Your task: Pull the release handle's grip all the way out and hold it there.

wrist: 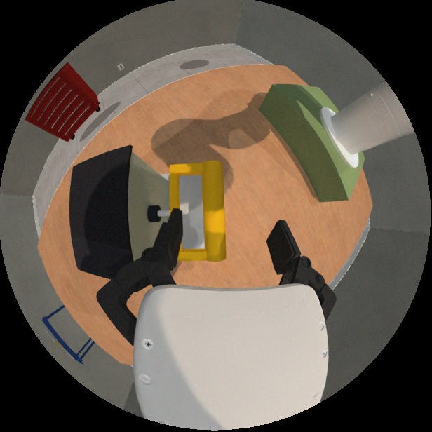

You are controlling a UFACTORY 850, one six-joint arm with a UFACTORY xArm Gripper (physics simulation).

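The release handle is a yellow rectangular frame (174, 187) with a thick round grip (214, 210) along its right side. A short pale rod (164, 213) joins the frame to a black collar (154, 213) on the face of a box (142, 195) with a black top. My gripper (229, 226) is open and empty. In the view the grip lies between the two fingers, nearer the left one. The left fingertip overlaps the frame's inner side and part of its opening. How far the fingertips are above the grip is hard to tell.
A green block (305, 145) carrying a white cylindrical arm base (370, 120) stands at the upper right of the wooden table (250, 200). A red slatted object (62, 102) is beyond the table at upper left, and a blue frame (62, 341) at lower left.
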